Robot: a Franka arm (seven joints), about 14 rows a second.
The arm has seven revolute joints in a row. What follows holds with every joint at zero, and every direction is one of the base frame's. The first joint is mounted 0.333 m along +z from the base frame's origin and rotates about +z. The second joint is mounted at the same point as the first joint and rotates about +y. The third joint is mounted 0.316 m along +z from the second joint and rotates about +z. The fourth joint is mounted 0.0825 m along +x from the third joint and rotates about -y. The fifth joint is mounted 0.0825 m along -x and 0.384 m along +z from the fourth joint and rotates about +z. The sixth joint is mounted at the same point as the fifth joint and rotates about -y. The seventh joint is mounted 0.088 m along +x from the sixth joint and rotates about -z. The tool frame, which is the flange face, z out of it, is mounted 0.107 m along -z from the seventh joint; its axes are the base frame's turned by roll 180, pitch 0 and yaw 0 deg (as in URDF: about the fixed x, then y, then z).
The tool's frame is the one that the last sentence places.
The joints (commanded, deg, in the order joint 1, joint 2, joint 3, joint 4, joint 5, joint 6, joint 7), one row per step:
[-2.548, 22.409, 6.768, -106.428, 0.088, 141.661, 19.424]
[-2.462, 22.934, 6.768, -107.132, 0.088, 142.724, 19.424]
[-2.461, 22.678, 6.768, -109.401, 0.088, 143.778, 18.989]
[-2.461, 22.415, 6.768, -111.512, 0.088, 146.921, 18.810]
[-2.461, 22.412, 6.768, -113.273, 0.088, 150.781, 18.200]
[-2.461, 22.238, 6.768, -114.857, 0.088, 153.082, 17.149]
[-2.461, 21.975, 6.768, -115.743, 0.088, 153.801, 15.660]
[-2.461, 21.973, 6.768, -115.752, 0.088, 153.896, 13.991]
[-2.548, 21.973, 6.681, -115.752, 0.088, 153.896, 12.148]
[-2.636, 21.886, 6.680, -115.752, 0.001, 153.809, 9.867]
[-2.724, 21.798, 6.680, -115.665, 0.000, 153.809, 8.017]
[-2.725, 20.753, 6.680, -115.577, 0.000, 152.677, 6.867]
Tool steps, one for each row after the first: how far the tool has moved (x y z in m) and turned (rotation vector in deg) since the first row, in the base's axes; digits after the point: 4 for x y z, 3 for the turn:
[-0.0018, 0.0010, -0.0096, 0.045, 0.167, 0.068]
[-0.0111, 0.0012, -0.0226, -0.138, 1.096, 0.548]
[-0.0168, 0.0012, -0.0301, -0.130, -0.206, 0.671]
[-0.0203, 0.0012, -0.0362, -0.154, -2.339, 1.160]
[-0.0253, 0.0012, -0.0418, -0.387, -3.291, 2.140]
[-0.0288, 0.0012, -0.0443, -0.782, -3.476, 3.587]
[-0.0288, 0.0012, -0.0441, -1.195, -3.663, 5.196]
[-0.0286, -0.0007, -0.0442, -1.693, -3.767, 6.811]
[-0.0286, -0.0016, -0.0434, -2.331, -3.901, 8.998]
[-0.0280, -0.0025, -0.0418, -2.812, -4.179, 10.691]
[-0.0285, -0.0026, -0.0319, -3.212, -4.236, 11.850]

